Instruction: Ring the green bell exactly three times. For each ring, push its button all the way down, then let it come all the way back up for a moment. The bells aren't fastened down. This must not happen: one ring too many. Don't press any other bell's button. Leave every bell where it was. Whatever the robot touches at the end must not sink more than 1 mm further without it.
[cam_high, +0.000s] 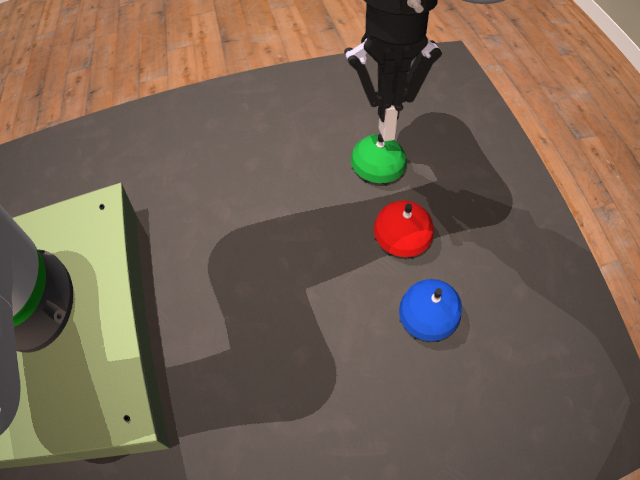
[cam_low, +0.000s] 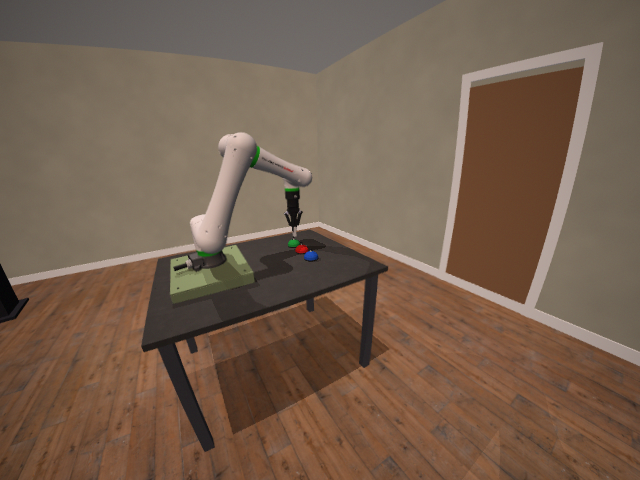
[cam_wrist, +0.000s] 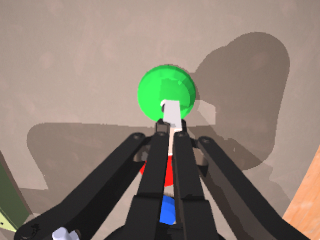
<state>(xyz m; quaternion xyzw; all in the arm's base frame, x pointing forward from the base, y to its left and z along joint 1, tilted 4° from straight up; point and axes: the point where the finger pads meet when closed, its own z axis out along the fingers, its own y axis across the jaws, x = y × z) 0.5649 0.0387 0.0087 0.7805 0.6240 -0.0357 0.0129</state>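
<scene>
My hand is 6 cm above the green bell and 1 cm past it. Round my hand: red bell (12 cm to the right, 6 cm below, 4 cm behind); blue bell (25 cm to the right, 6 cm below, 6 cm behind).
</scene>
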